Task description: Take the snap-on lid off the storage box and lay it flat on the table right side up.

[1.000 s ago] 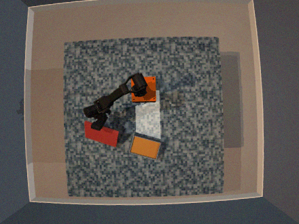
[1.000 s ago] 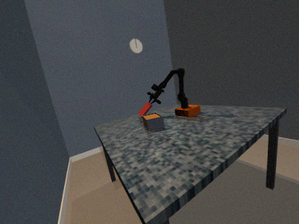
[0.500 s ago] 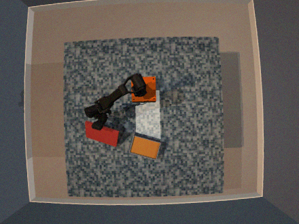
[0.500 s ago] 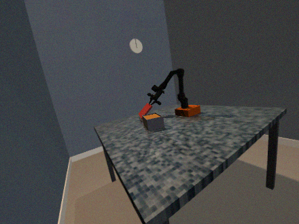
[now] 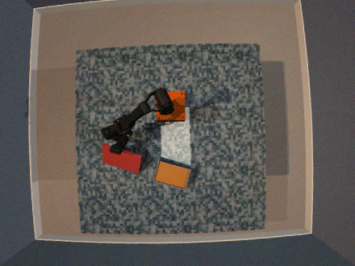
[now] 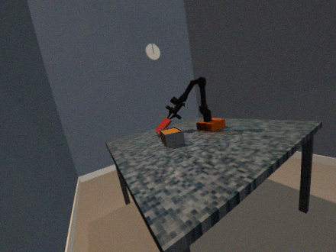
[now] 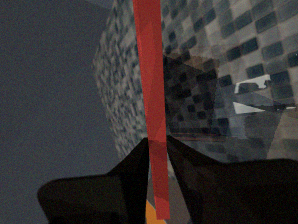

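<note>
Now: the lid 60 mm ahead of my gripper tip, 10 mm to the right of it and 50 mm below it. The rest, counted from my gripper tip: storage box 120 mm ahead, 310 mm to the left, 90 mm below.
</note>
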